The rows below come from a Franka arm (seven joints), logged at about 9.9 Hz.
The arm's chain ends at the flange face. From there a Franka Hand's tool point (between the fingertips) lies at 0.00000 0.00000 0.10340 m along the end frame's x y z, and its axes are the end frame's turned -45 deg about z.
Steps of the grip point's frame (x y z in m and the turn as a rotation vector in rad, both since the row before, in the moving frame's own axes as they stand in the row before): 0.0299, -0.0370, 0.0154, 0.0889, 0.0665, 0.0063; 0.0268, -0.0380, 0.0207, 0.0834, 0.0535, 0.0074; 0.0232, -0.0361, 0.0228, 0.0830, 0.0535, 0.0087; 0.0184, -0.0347, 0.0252, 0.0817, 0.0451, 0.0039; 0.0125, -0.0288, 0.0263, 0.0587, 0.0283, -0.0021; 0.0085, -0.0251, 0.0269, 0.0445, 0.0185, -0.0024; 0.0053, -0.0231, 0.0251, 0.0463, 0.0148, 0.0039
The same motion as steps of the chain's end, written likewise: -0.0034, -0.0360, 0.0160, 0.1099, -0.0158, 0.0063; -0.0058, -0.0358, 0.0212, 0.0968, -0.0211, 0.0074; -0.0070, -0.0320, 0.0233, 0.0965, -0.0209, 0.0087; -0.0089, -0.0283, 0.0256, 0.0897, -0.0259, 0.0039; -0.0093, -0.0228, 0.0265, 0.0615, -0.0215, -0.0021; -0.0098, -0.0192, 0.0270, 0.0445, -0.0184, -0.0024; -0.0103, -0.0156, 0.0252, 0.0432, -0.0223, 0.0039
